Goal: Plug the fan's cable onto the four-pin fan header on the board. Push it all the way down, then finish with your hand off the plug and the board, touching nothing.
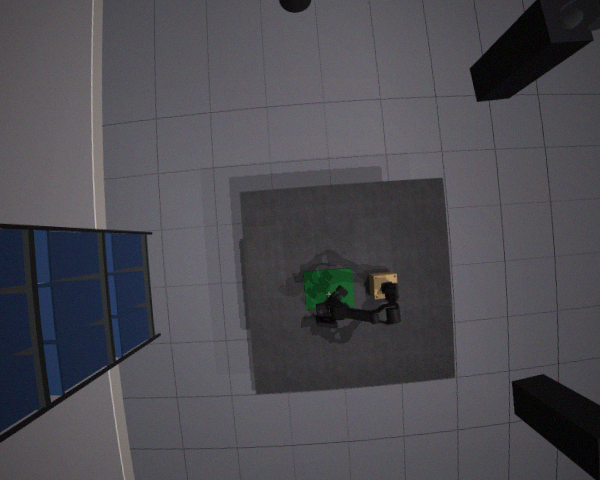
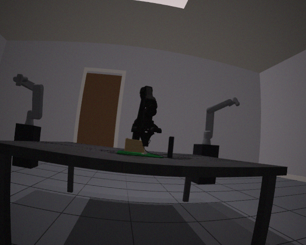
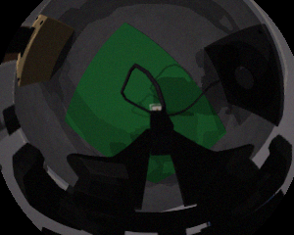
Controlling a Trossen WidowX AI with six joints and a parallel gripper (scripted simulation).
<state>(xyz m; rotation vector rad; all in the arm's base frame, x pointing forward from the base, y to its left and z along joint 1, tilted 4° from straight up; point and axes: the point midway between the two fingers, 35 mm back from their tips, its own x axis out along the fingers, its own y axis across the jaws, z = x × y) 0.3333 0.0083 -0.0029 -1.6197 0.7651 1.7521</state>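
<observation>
Now: gripper tip 6 cm above the white fan header. The rest, counted from my gripper tip: green circuit board 8 cm below, 4 cm to the right; black fan 13 cm to the left, 5 cm ahead; black fan plug 1 cm above.
</observation>
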